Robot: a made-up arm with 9 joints.
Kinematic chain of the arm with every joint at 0, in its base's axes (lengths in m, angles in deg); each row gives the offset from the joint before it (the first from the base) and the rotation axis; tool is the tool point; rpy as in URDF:
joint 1: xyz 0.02 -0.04 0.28 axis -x
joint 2: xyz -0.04 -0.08 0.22 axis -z
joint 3: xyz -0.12 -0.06 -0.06 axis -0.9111 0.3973 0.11
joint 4: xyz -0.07 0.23 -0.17 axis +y
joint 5: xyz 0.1 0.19 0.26 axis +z
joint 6: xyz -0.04 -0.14 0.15 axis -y
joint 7: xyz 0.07 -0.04 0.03 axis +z
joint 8: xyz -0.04 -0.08 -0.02 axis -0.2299 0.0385 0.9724
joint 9: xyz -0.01 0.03 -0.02 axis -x
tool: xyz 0 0.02 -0.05 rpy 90 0 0
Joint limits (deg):
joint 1: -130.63..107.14
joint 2: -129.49..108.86
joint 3: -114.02..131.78
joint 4: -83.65..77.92
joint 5: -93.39..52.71
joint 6: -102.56..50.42
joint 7: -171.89..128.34
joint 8: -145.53..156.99
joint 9: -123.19..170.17
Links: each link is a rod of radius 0.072 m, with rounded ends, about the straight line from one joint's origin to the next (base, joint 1, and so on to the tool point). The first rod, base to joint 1, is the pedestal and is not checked.
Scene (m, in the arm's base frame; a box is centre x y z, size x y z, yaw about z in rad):
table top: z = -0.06
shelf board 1: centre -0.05 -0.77 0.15 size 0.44 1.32 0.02 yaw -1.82
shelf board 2: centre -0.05 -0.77 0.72 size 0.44 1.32 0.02 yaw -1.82
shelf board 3: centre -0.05 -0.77 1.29 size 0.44 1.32 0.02 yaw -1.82
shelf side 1: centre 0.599 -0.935 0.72 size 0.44 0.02 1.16 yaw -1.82
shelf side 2: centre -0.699 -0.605 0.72 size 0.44 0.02 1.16 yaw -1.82
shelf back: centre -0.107 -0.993 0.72 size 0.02 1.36 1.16 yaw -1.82
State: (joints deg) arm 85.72 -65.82 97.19 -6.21 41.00 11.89 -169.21 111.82 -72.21
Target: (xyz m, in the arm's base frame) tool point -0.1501 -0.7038 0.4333
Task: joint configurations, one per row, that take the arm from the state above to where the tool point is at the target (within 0.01 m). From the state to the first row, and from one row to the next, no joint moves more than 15 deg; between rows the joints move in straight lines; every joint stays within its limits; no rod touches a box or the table.
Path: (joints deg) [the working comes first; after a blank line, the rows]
Joints at the target: 32.94 -86.27 131.17 -41.17 52.71 21.62 -171.89 112.19 -74.32
Straight joint move there: clear.

1: 72.53 -70.93 105.68 -14.95 43.93 14.32 -169.88 111.91 -72.74
2: 59.33 -76.05 114.18 -23.69 46.86 16.76 -170.55 112.01 -73.26
3: 46.14 -81.16 122.67 -32.43 49.78 19.19 -171.22 112.10 -73.79
4: 32.94 -86.27 131.17 -41.17 52.71 21.62 -171.89 112.19 -74.32

